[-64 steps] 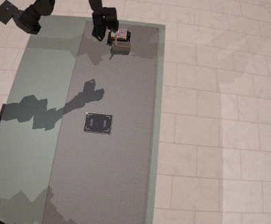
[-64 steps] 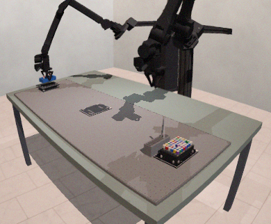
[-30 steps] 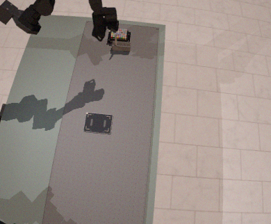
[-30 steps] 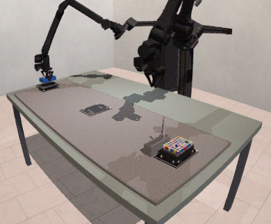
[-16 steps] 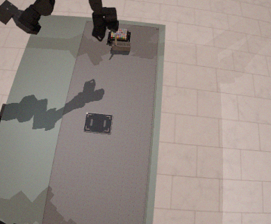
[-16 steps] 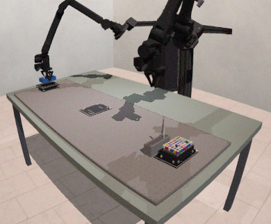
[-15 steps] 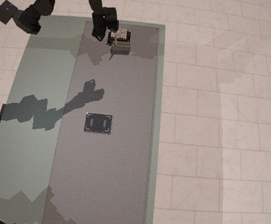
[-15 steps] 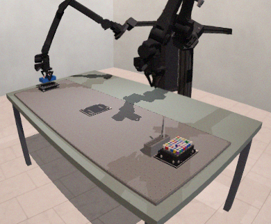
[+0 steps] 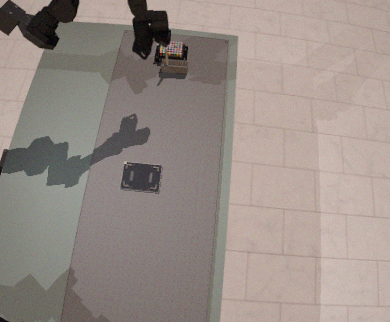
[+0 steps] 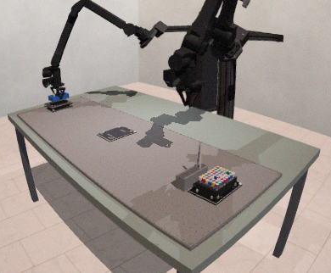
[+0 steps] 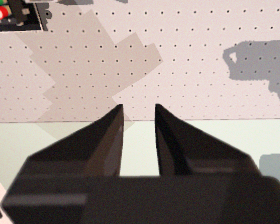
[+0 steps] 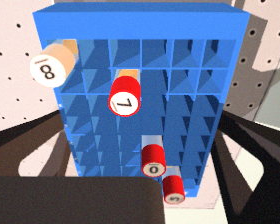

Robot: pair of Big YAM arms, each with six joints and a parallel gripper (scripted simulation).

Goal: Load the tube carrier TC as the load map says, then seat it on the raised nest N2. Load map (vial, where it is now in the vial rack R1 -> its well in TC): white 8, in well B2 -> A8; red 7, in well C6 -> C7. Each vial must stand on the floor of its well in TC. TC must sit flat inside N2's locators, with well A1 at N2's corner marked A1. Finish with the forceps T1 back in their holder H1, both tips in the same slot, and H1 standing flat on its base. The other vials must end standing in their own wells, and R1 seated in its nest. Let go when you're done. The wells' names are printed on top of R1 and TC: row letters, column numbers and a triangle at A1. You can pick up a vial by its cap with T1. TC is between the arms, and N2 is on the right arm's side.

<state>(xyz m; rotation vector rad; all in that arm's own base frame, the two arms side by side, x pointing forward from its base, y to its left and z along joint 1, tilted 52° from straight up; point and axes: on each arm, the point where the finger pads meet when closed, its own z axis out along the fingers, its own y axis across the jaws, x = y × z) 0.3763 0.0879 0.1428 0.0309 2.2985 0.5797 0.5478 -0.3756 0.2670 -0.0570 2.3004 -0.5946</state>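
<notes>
My right gripper is now right at the tube carrier. The rest, counted from my right hand: holder 1230 mm to the left, 120 mm behind, 70 mm below; raised nest 50 mm below.
</notes>
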